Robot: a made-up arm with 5 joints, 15 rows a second.
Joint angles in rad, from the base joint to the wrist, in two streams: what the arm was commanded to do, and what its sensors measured. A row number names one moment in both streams.
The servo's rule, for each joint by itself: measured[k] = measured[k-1] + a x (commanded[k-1-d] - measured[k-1]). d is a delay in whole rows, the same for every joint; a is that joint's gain. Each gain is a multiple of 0.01, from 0.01 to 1. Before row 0 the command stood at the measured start. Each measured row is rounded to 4 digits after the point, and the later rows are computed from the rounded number. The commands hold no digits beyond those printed.
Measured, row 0: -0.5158 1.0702 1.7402 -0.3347 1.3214
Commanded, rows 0 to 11: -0.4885 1.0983 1.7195 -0.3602 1.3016; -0.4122 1.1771 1.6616 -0.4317 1.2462; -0.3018 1.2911 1.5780 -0.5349 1.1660; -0.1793 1.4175 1.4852 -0.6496 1.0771; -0.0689 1.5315 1.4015 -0.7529 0.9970; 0.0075 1.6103 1.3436 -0.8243 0.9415; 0.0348 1.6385 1.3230 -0.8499 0.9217; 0.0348 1.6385 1.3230 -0.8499 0.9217; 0.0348 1.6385 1.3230 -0.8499 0.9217; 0.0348 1.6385 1.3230 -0.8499 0.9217; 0.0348 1.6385 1.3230 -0.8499 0.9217; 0.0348 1.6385 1.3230 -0.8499 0.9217
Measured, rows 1 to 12: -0.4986 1.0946 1.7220 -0.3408 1.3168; -0.4442 1.1664 1.6688 -0.3626 1.3006; -0.3545 1.2749 1.5889 -0.4040 1.2696; -0.2441 1.3990 1.4976 -0.4629 1.2253; -0.1337 1.5143 1.4130 -0.5325 1.1728; -0.0447 1.5978 1.3519 -0.6025 1.1196; 0.0054 1.6332 1.3265 -0.6619 1.0741; 0.0239 1.6378 1.3234 -0.7070 1.0390; 0.0308 1.6384 1.3230 -0.7413 1.0120; 0.0333 1.6385 1.3230 -0.7674 0.9912; 0.0342 1.6385 1.3230 -0.7872 0.9752; 0.0346 1.6385 1.3230 -0.8022 0.9629
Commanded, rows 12 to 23: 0.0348 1.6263 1.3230 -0.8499 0.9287; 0.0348 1.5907 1.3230 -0.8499 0.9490; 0.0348 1.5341 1.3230 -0.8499 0.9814; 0.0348 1.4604 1.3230 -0.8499 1.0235; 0.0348 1.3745 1.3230 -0.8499 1.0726; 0.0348 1.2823 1.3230 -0.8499 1.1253; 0.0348 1.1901 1.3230 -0.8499 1.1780; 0.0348 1.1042 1.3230 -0.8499 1.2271; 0.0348 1.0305 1.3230 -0.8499 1.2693; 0.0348 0.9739 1.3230 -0.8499 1.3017; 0.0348 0.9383 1.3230 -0.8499 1.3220; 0.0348 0.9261 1.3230 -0.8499 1.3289
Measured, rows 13 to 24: 0.0347 1.6279 1.3230 -0.8136 0.9550; 0.0348 1.5955 1.3230 -0.8223 0.9536; 0.0348 1.5421 1.3230 -0.8289 0.9600; 0.0348 1.4710 1.3230 -0.8339 0.9746; 0.0348 1.3870 1.3230 -0.8377 0.9971; 0.0348 1.2959 1.3230 -0.8406 1.0266; 0.0348 1.2039 1.3230 -0.8428 1.0614; 0.0348 1.1172 1.3230 -0.8445 1.0995; 0.0348 1.0418 1.3230 -0.8458 1.1386; 0.0348 0.9827 1.3230 -0.8468 1.1761; 0.0348 0.9441 1.3230 -0.8475 1.2097; 0.0348 0.9284 1.3230 -0.8481 1.2371
